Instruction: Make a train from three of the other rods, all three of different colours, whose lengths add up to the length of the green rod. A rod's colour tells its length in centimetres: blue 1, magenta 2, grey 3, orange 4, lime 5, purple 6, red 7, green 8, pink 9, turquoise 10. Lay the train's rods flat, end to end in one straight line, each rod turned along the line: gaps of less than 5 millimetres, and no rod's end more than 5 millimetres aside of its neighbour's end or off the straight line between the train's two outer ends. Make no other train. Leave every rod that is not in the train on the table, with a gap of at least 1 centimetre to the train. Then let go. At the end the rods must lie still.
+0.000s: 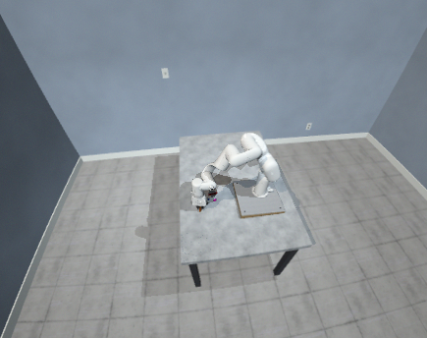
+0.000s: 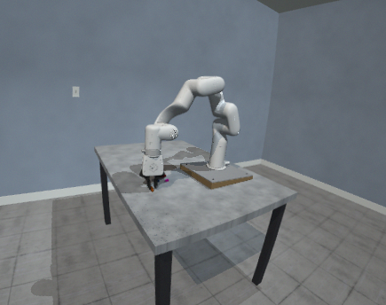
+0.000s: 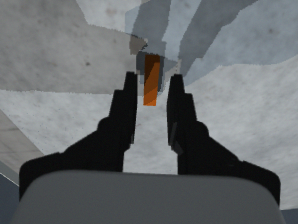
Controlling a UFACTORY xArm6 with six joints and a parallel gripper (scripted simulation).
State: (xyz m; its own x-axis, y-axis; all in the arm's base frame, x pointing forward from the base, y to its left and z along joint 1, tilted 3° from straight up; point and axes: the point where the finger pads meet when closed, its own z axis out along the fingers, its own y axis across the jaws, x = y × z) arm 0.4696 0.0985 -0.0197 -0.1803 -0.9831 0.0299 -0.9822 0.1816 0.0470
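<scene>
Now: the orange rod 3 cm below my hand. The rest, counted from my hand: red rod: 13 cm to the right, 10 cm behind, 3 cm below; then blue rod: 8 cm to the right, 7 cm behind, 3 cm below; then grey rod: 10 cm to the right, 5 cm behind, 3 cm below.
</scene>
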